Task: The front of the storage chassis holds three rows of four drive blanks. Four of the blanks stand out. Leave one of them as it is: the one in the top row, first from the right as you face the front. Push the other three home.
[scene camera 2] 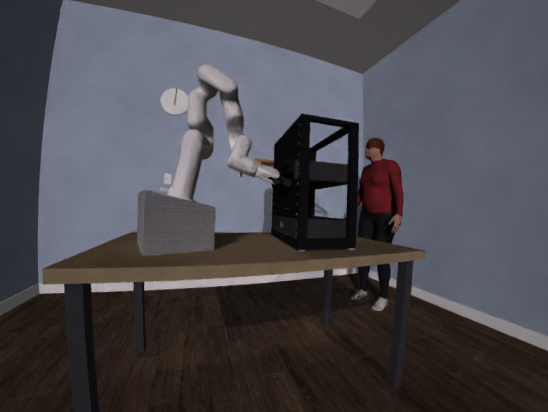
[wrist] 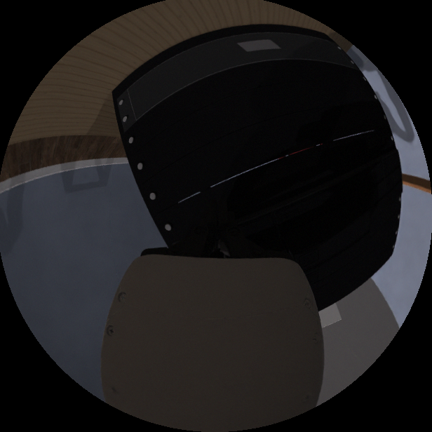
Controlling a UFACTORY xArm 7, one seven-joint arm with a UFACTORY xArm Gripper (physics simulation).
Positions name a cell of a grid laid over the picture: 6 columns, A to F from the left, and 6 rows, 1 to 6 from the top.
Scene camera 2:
black storage rack: D4
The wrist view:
my gripper: D3
black storage rack: D2
